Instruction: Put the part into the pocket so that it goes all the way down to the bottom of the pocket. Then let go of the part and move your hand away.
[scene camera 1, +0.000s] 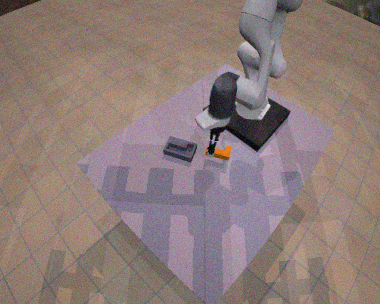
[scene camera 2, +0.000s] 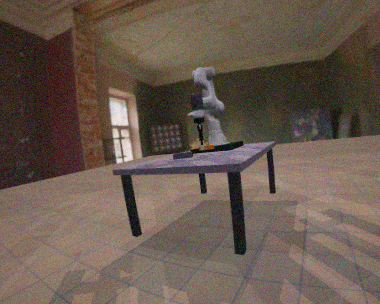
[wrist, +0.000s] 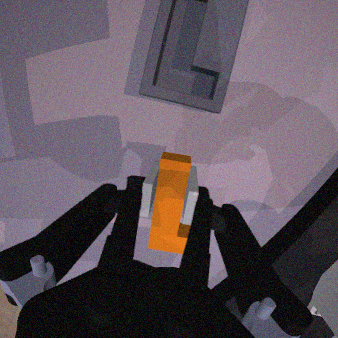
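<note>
The orange L-shaped part is pinched by its long leg between the pale finger pads of my gripper. In the wrist view its long leg points up the view and part of its short foot is hidden behind the right finger. It seems to hang a little above the table, with a shadow below it in scene camera 1. The dark grey block with the L-shaped pocket lies on the table, apart from the part, to its left in scene camera 1.
The lilac table carries the black base plate of the arm, behind the part and to its right in scene camera 1. Patches of shadow cross the table top. The block's far end is cut off in the wrist view.
</note>
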